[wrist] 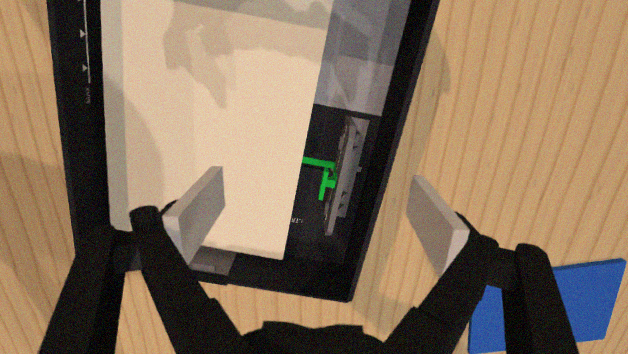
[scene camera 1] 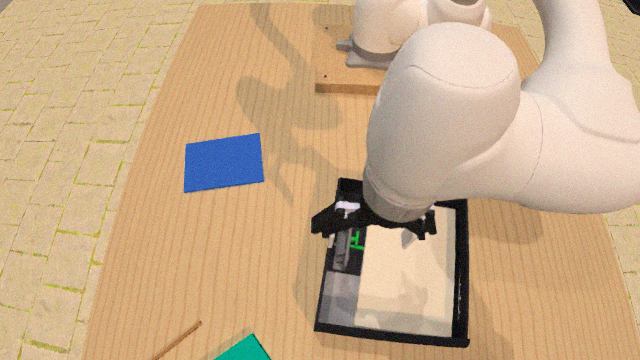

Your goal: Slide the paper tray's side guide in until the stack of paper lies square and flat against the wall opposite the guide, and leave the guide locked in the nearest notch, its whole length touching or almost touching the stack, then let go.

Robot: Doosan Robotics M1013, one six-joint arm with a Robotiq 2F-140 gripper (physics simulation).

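Places are measured from the arm's base along level axes (x left, y ahead, z down), in metres.
Where they show: gripper, between the fingertips: (wrist: 316,190) (scene camera 1: 367,241); arm's base, origin of its link: (scene camera 1: 375,53).
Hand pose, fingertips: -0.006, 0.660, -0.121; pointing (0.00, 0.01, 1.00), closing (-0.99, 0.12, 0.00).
Observation:
Things, the pixels of their top centre, and the offset from my fingertips, as dx, dy, dz. "spot": a spot on its surface instead.
- cream paper stack, centre of its top: (wrist: 204,124) (scene camera 1: 410,263) +0.118, +0.004, +0.114
- grey side guide, a spot on its surface: (wrist: 348,170) (scene camera 1: 340,243) spot: -0.040, -0.027, +0.134
- green part, a spot on its surface: (wrist: 327,175) (scene camera 1: 355,243) spot: -0.012, -0.015, +0.074
- blue panel, centre of its top: (wrist: 543,311) (scene camera 1: 222,161) -0.370, -0.201, +0.147
- green panel, a spot on its surface: (scene camera 1: 245,350) spot: -0.205, +0.234, +0.138
- thin brown stick, centre of its top: (scene camera 1: 170,346) -0.373, +0.265, +0.148
The black paper tray (scene camera 1: 461,300) (wrist: 82,165) lies on the table. A cream paper stack (scene camera 1: 407,285) (wrist: 240,115) lies in it, its long edge along the wall opposite the guide; small contact gaps there cannot be told. The grey side guide (scene camera 1: 341,252) (wrist: 348,170) stands near the other wall, apart from the stack, with dark tray floor between. A green part (scene camera 1: 356,241) (wrist: 327,175) sits beside the guide, towards the stack. My gripper (scene camera 1: 370,240) (wrist: 316,190) is wide open and empty above the tray, one finger over the stack, the other beyond the guide-side wall.
A blue panel (scene camera 1: 223,162) (wrist: 590,300) lies left of the tray in the scene view. A green panel (scene camera 1: 245,350) and a thin brown stick (scene camera 1: 177,338) lie at the front. The arm's base stands on a wooden board (scene camera 1: 345,88) at the back. The arm hides part of the tray's back.

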